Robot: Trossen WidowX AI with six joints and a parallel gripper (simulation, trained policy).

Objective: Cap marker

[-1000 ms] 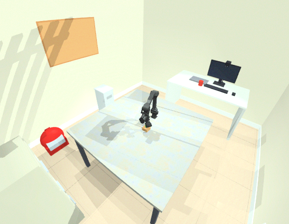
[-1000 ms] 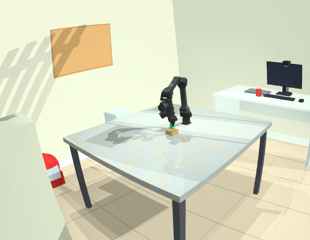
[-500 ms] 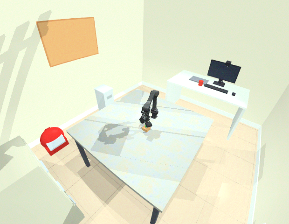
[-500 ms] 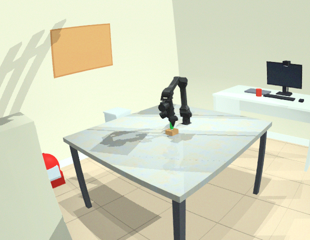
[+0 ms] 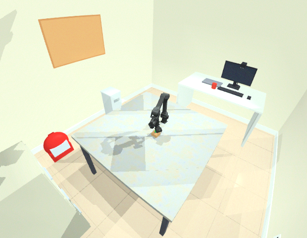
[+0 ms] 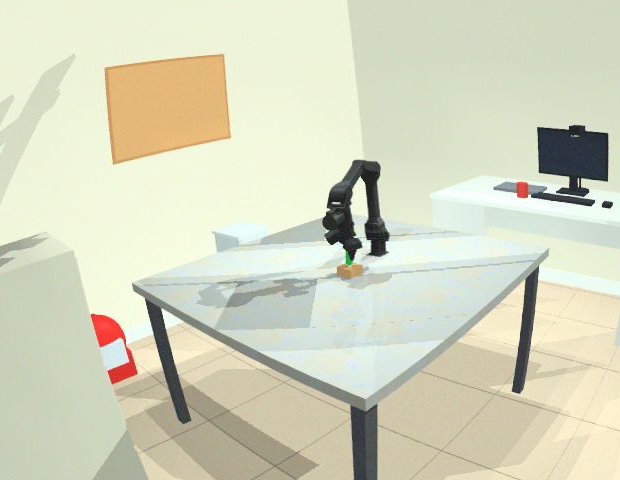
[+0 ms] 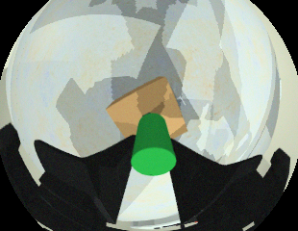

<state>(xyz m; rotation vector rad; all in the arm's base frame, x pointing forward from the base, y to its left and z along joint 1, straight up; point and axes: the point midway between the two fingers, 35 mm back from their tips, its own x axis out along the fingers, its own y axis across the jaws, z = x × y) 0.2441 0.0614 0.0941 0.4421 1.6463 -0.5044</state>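
The green cap lies 1 cm ahead of my gripper tip and 1 cm above it. From my gripper tip the other things lie so: tan holder block (1 cm ahead, 4 cm below); white marker (1 cm ahead, 1 cm above).
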